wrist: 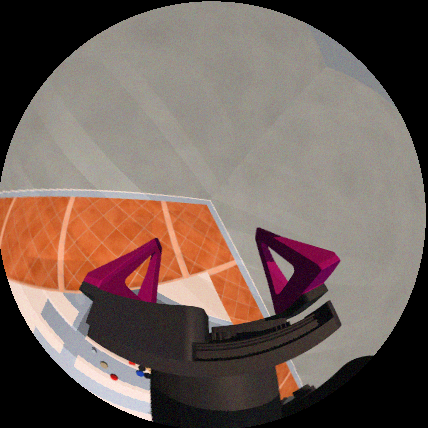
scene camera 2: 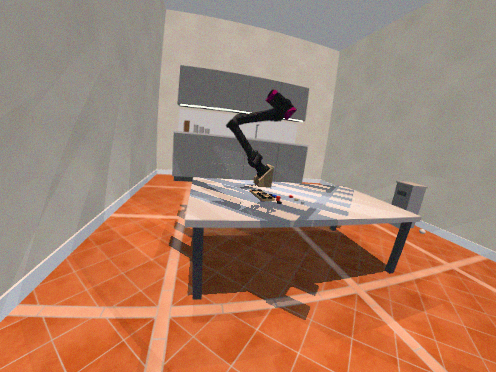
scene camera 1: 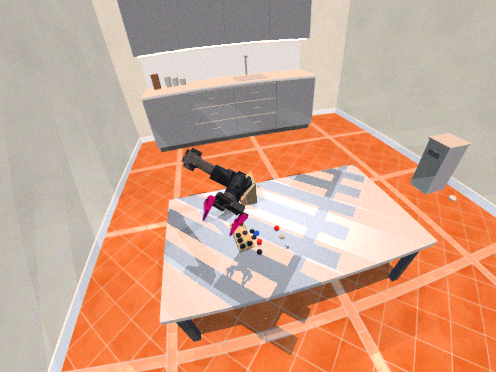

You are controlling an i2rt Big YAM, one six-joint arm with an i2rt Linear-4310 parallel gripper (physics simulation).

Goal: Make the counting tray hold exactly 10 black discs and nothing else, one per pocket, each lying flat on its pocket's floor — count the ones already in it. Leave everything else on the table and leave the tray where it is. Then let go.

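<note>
My gripper (scene camera 1: 217, 227) (scene camera 2: 281, 104) (wrist: 206, 238) is open and empty, high above the table. Its magenta fingers point sideways toward a wall in the wrist view. The tan counting tray (scene camera 1: 248, 248) (scene camera 2: 268, 200) lies on the table with several black discs in its pockets. A finger covers its far end in scene camera 1, so I cannot tell the full count. Two black discs (scene camera 1: 252, 231) (scene camera 1: 254, 237) lie close beside the tray's right side. Another black disc (scene camera 1: 259, 252) (scene camera 2: 279, 202) lies off its near right corner. In the wrist view the gripper body hides most of the tray.
A blue piece (scene camera 1: 257, 233) (wrist: 140, 373) and a red piece (scene camera 1: 259, 241) (scene camera 2: 278, 198) lie right of the tray. Farther right are another red piece (scene camera 1: 276, 228) (wrist: 114, 377), a beige piece (scene camera 1: 281, 236) (wrist: 103, 364) and a small grey piece (scene camera 1: 287, 246). The arm's base stands behind the tray.
</note>
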